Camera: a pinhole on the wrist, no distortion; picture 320 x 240 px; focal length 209.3 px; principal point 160.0 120.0 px. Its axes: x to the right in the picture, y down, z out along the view. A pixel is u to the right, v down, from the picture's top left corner.
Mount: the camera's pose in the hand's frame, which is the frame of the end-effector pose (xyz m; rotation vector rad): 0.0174 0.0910 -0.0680 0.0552 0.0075 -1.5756
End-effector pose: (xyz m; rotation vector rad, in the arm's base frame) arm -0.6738 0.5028 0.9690 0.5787 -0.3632 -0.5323
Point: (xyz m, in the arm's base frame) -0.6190 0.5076 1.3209
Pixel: 53 184
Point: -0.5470 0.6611 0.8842
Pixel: behind the camera
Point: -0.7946 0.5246 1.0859
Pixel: 202 21
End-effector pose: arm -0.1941 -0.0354 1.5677 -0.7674 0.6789 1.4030
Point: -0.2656 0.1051 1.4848
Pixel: outside the picture
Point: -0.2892 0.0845 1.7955
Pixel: 159 35
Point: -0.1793 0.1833 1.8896
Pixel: 211 59
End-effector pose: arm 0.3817 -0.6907 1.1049 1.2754 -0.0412 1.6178
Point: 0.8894 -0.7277 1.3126
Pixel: 277 188
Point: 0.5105 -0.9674 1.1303
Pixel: 177 17
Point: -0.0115 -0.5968 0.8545
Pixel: behind the camera
